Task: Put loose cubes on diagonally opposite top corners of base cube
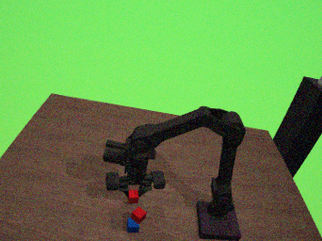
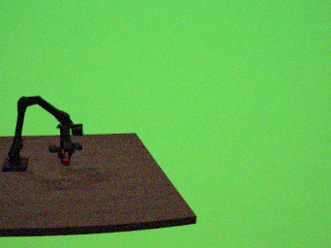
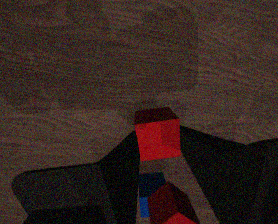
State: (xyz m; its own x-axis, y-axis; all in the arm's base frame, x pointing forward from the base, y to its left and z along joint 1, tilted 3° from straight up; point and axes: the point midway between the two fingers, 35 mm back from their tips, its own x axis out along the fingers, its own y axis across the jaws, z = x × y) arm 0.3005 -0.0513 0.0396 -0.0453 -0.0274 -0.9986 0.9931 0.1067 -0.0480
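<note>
The blue base cube lies 10 cm to the left of my gripper tip and 2 cm below it.
</note>
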